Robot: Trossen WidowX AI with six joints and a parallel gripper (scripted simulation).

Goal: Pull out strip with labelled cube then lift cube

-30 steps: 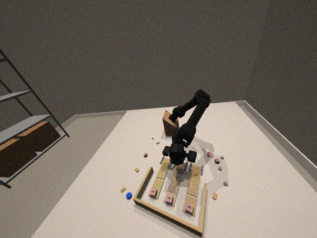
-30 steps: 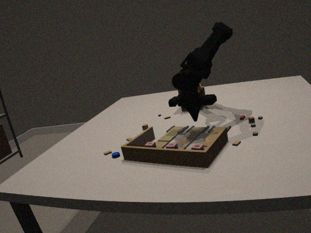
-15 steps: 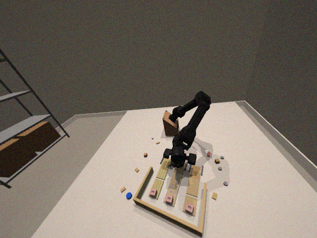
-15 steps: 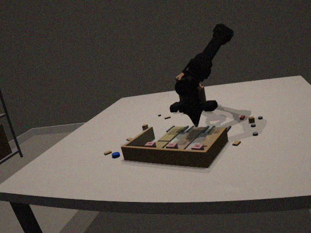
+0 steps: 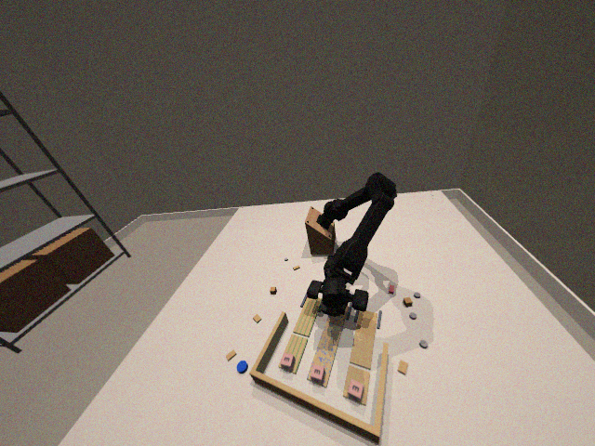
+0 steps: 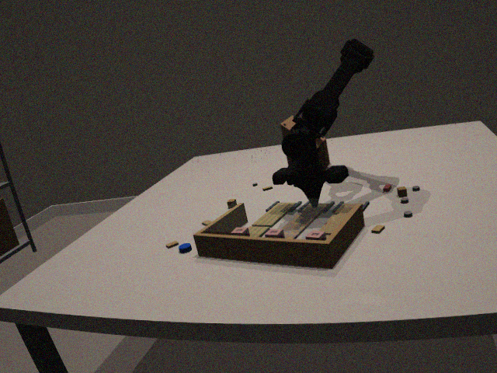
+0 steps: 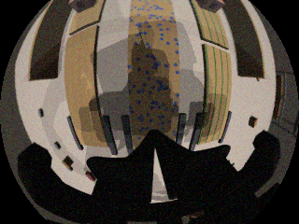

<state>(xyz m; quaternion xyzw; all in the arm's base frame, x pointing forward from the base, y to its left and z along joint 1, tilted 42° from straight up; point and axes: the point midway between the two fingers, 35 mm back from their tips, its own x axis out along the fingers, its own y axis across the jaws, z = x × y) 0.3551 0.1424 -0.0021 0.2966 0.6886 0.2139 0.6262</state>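
My gripper tip is 10 cm short of the strip and 2 cm to the left of it. Round my gripper tip: blue disc: 23 cm ahead, 25 cm to the right; then red piece: 11 cm behind, 17 cm to the left.
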